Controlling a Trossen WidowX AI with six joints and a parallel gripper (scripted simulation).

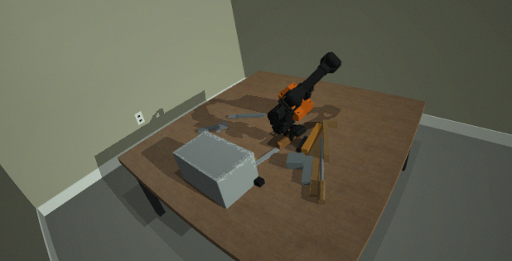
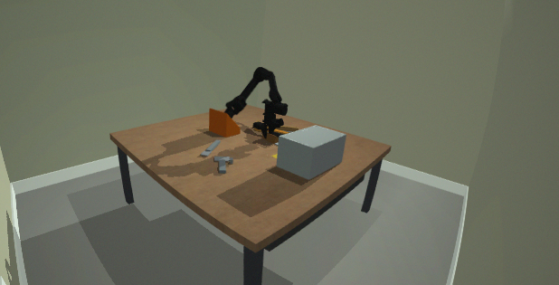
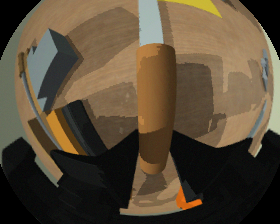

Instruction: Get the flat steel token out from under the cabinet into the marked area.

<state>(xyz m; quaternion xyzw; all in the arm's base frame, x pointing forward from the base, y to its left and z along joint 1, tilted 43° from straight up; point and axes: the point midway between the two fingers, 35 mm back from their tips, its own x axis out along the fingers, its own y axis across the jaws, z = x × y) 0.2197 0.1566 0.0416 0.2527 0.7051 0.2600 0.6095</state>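
The orange bar lies 9 cm to the left of my gripper tip, 7 cm behind it and 1 cm above it. The rest, counted from my gripper tip: grey block (14 cm to the left, 11 cm ahead, 1 cm above); wooden stick (23 cm to the left, 9 cm ahead); grey t-piece (42 cm to the right, 15 cm ahead).
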